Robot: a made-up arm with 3 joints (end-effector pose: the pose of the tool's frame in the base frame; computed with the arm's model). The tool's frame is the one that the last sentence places.
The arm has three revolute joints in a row. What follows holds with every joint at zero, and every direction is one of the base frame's.
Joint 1 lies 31.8 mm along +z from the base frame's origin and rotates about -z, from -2.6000 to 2.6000 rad.
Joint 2 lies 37.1 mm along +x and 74.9 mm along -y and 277.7 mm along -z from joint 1 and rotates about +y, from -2.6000 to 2.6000 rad.
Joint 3 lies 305.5 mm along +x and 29.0 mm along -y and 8.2 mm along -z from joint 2 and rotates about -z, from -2.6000 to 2.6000 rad.
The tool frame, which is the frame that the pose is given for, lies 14.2 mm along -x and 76.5 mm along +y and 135.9 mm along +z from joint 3; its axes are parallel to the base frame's.
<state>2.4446 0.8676 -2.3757</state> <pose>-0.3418 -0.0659 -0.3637 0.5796 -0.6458 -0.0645</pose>
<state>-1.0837 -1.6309 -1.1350</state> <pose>0.0259 -0.1316 -0.0238 -0.0494 -1.9269 1.6252</pose>
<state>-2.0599 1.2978 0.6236</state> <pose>-0.0885 0.2376 -0.5376 -1.3644 0.3181 1.2154</pose>
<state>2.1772 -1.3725 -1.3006</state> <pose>-0.0552 0.0909 0.0028 -1.3913 0.2361 -0.7312</pose>
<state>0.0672 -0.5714 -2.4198</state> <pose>0.1796 -0.1832 0.0052 -0.6851 -0.2326 2.2739</pose>
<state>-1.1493 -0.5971 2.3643</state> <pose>0.2462 0.1862 0.0673 0.6235 0.1173 -1.1768</pose>
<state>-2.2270 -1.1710 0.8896</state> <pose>0.0000 0.0732 0.1317 1.2534 -0.0157 1.1720</pose>
